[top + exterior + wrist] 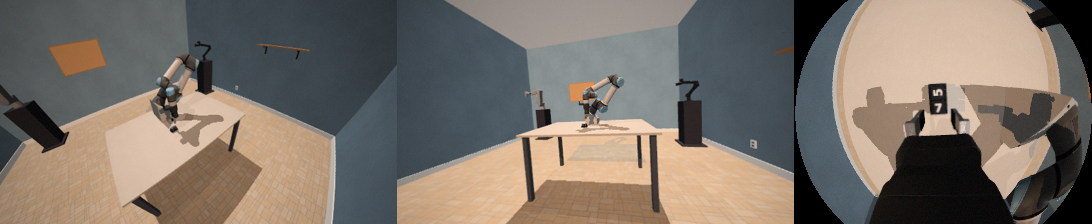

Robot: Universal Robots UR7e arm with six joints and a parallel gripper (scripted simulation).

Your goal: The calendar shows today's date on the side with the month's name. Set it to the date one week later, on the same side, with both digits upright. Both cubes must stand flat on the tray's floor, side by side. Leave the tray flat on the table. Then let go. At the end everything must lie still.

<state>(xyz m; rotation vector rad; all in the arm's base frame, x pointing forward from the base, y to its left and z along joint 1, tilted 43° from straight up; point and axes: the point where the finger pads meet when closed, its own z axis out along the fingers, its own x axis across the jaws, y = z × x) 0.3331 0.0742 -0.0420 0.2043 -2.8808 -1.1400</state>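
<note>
The dark calendar cube is 3 cm to the right of my hand and 9 cm below it. Also, from my hand: calendar tray (2 cm to the right, 11 cm below).
</note>
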